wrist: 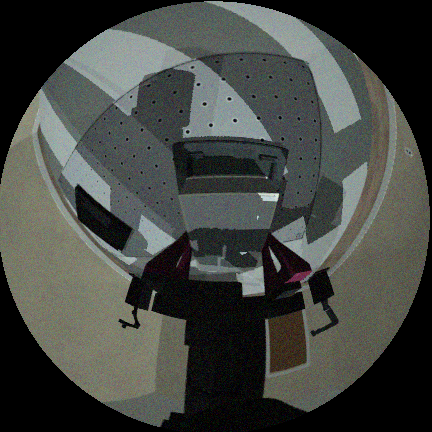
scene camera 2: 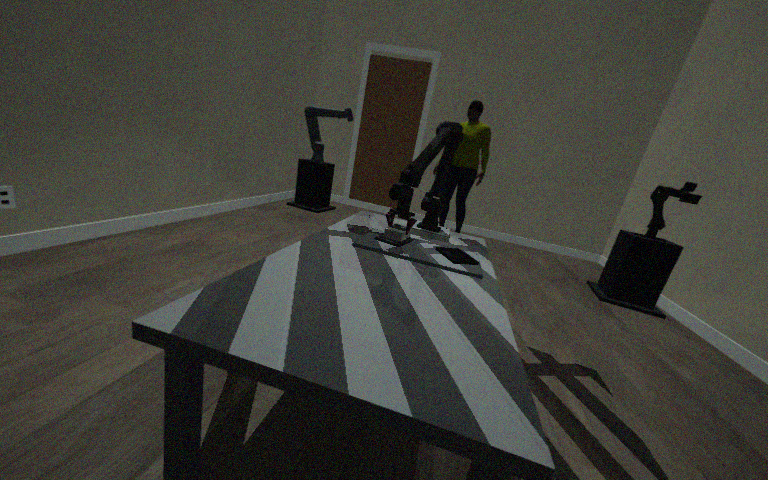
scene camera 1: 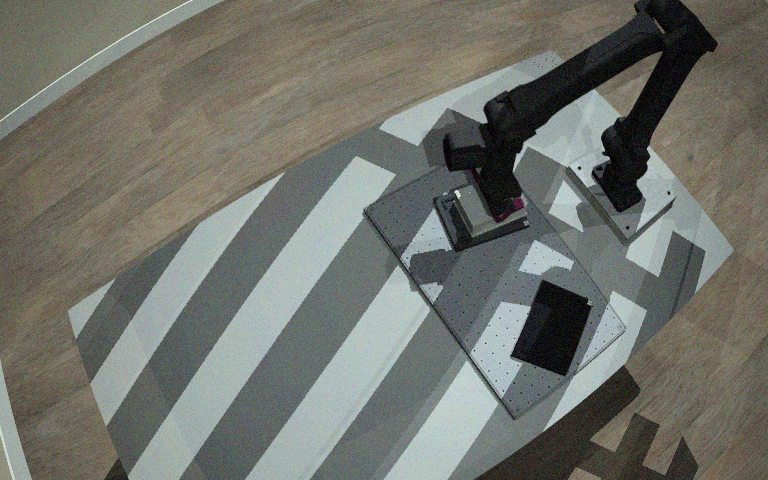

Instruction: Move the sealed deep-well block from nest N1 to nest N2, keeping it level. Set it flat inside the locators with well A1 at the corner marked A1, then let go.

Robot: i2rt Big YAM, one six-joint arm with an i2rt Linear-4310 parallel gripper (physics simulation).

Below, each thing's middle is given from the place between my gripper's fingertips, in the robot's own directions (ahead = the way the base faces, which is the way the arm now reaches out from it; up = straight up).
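Scene:
Perforated grey plate (scene camera 1: 486,292): 4 cm ahead of my gripper, 12 cm to the left of it, 4 cm below it. The gripper itself is right at the deep-well block (scene camera 1: 469,201).

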